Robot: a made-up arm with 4 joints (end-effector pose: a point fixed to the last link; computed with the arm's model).
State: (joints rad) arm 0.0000 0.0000 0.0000 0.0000
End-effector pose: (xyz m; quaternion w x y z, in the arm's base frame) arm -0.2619 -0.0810 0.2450 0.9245 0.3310 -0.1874 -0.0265
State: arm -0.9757 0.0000 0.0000 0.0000
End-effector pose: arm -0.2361 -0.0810 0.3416 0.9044 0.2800 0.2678 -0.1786
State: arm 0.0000 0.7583 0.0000 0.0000
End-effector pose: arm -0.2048 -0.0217 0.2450 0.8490 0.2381 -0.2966 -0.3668
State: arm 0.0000 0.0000 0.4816 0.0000
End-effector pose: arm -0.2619 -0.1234 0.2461 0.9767 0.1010 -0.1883 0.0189
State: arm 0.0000 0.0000 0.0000 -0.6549
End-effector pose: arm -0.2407 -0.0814 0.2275 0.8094 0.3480 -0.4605 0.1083
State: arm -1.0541 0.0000 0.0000 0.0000
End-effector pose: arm -0.2302 -0.0810 0.3475 0.8932 0.2728 0.3031 -0.1894
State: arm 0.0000 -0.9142 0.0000 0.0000
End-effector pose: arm -0.2551 -0.1789 0.2450 0.8412 0.3797 -0.0220 0.3842
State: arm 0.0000 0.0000 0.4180 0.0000
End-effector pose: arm -0.2619 -0.1179 0.2448 0.9730 0.1320 -0.1888 0.0130
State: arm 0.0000 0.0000 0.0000 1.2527
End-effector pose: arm -0.2584 -0.0754 0.2948 0.8691 0.2052 0.3641 -0.2645
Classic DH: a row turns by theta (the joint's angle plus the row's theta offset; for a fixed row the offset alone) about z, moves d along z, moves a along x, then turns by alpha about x. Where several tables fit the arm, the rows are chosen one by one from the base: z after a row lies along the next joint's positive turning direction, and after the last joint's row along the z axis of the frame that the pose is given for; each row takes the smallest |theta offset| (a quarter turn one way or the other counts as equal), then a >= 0, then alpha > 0; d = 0 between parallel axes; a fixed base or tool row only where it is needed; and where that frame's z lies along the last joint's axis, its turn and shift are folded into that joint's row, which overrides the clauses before.
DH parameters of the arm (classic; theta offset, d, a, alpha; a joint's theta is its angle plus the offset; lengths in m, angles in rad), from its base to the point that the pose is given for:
base (fixed): 0 0.269 -0.158 1.5708
joint 1: 0 0.123 -0.001 1.5708
joint 2: -1.5708 -0.063 0.023 1.5708
joint 3: -1.4637 0.0646 -0.0619 -1.5046
joint 4: 1.0051 0.0311 -0.0428 2.2771
tool (fixed): -0.3602 0.0006 0 0

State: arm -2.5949 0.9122 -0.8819 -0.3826
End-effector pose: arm -0.1767 0.0177 0.2408 0.7263 -0.2338 0.3446 -0.5468
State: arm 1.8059 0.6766 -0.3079 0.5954
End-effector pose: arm -0.1563 -0.0060 0.2208 0.4555 0.6000 -0.6526 0.0815
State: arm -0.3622 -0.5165 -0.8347 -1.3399
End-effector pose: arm -0.2524 -0.0494 0.3127 0.5121 0.7049 -0.4832 -0.0852
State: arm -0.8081 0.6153 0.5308 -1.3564
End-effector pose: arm -0.2207 -0.1030 0.2796 0.9378 0.0461 -0.2844 0.1936
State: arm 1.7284 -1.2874 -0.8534 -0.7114
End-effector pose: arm -0.1448 -0.1672 0.1362 0.3342 0.3160 -0.3963 0.7946
